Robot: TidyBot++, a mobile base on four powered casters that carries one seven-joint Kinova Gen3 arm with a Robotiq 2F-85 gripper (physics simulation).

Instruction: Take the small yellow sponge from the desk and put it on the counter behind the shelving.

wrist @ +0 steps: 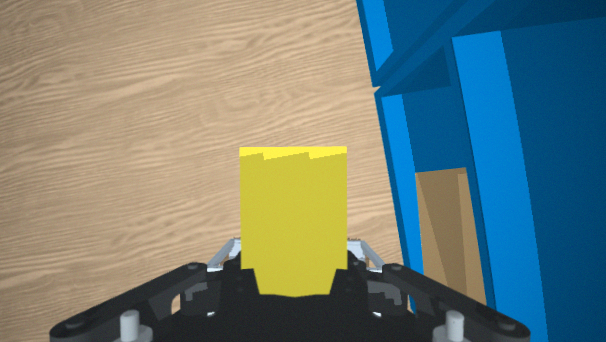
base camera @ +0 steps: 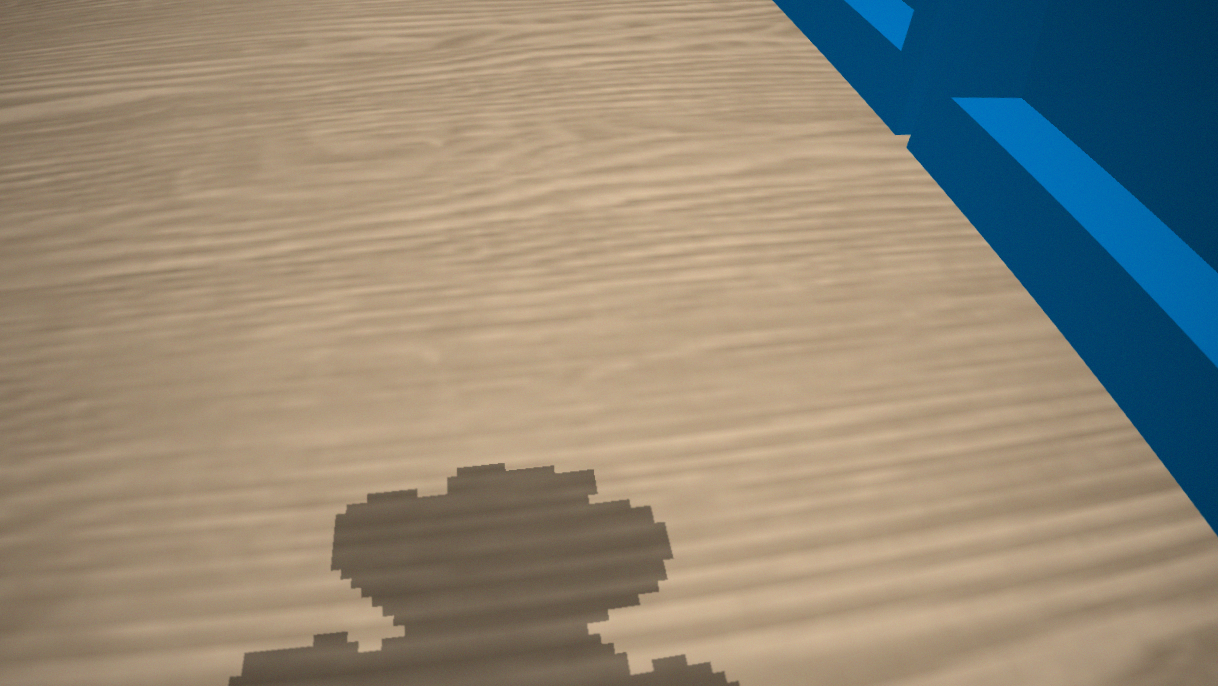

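Frame: origin at the arm's base, x up, y back, z right, level; millimetres.
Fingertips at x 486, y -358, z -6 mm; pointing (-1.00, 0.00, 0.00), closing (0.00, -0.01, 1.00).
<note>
Offsets run from my fingertips to a thing's top centre. Level surfaces: height alone.
The yellow sponge @[dx +57, dy -16, dz +0 mm] (wrist: 293, 215) is held between the fingers of my gripper (wrist: 295, 256) in the wrist view, sticking out forward from them. The gripper is shut on it, and the wood-grain floor lies below. The blue shelving (base camera: 1065, 281) (wrist: 505, 165) stands along the right side in both views, to the right of the sponge and apart from it in the wrist view. The counter and the desk cannot be made out in either view. The gripper does not show in the base camera view.
The wood-grain floor @[dx -882 mm] (base camera: 511, 298) (wrist: 150, 125) runs along the left of the shelving. A tan panel @[dx -536, dy +152, dz +620 mm] (wrist: 442, 225) shows between the shelving's blue boards, close to the right of my gripper. A dark blocky shadow (base camera: 502, 545) lies on the floor in the base camera view.
</note>
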